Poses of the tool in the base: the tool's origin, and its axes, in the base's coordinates. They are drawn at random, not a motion.
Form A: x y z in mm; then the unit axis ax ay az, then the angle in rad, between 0 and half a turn.
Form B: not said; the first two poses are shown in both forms.
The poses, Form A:
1: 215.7, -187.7, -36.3, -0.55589, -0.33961, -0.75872, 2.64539
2: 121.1, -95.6, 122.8, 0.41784, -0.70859, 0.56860, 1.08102
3: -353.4, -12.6, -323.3, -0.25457, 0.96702, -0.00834, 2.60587
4: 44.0, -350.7, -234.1, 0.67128, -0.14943, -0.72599, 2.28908
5: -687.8, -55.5, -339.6, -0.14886, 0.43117, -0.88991, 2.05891
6: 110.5, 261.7, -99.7, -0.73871, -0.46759, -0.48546, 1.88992
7: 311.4, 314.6, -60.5, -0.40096, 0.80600, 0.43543, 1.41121
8: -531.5, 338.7, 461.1, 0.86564, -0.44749, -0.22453, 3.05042
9: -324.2, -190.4, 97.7, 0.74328, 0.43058, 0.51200, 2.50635
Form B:
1: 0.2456, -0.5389, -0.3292, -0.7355, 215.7, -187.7, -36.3
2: 0.8574, 0.2150, -0.3646, 0.2926, 121.1, -95.6, 122.8
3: 0.2647, -0.2455, 0.9325, -0.0080, -353.4, -12.6, -323.3
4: 0.4135, 0.6112, -0.1361, -0.6610, 44.0, -350.7, -234.1
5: 0.5153, -0.1276, 0.3695, -0.7627, -687.8, -55.5, -339.6
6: 0.5858, -0.5987, -0.3790, -0.3935, 110.5, 261.7, -99.7
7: 0.7612, -0.2600, 0.5227, 0.2824, 311.4, 314.6, -60.5
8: 0.0456, 0.8647, -0.4470, -0.2243, -531.5, 338.7, 461.1
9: 0.3123, 0.7061, 0.4090, 0.4864, -324.2, -190.4, 97.7
